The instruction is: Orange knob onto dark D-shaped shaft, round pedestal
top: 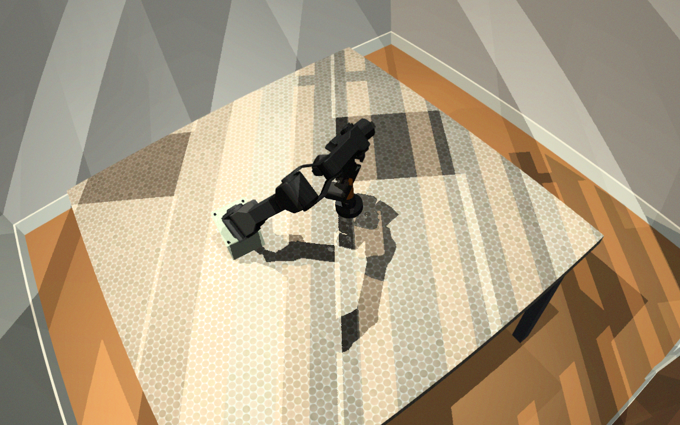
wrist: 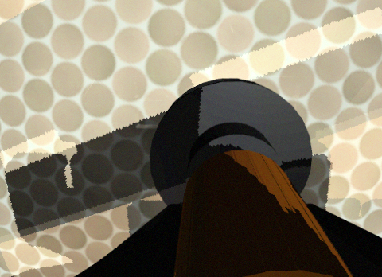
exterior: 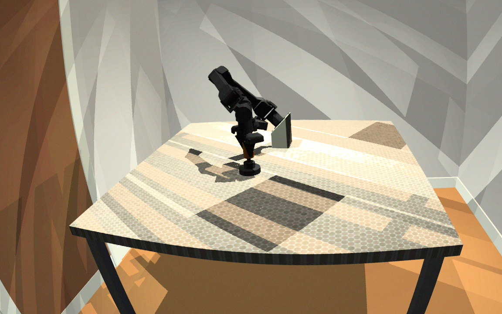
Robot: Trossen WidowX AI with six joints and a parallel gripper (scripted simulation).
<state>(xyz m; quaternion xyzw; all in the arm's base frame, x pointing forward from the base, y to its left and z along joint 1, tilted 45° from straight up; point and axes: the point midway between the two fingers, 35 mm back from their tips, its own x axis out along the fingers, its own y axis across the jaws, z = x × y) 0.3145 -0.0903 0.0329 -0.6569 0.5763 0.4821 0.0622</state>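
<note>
My gripper tip is now 20 mm below the orange knob. Also, from my gripper tip: dark round pedestal (40 mm below).
</note>
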